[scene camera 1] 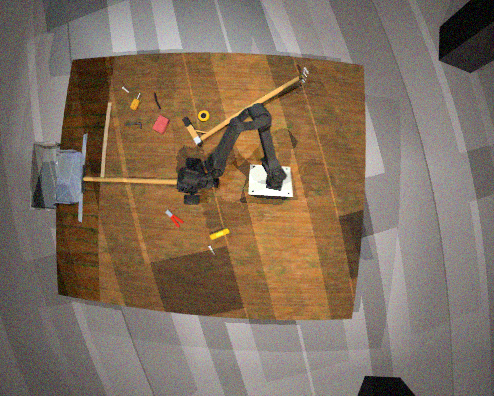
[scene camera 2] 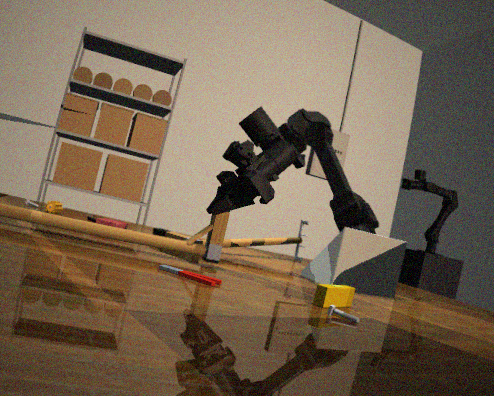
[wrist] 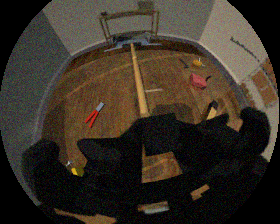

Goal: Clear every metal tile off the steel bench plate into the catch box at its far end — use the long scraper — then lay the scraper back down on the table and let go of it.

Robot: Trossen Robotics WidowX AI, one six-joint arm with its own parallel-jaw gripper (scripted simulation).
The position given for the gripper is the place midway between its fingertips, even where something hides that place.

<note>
In view: the gripper (scene camera 2: 210,212) and a long scraper (wrist: 160,133).
The gripper shows as well in the wrist view (wrist: 149,120).
</note>
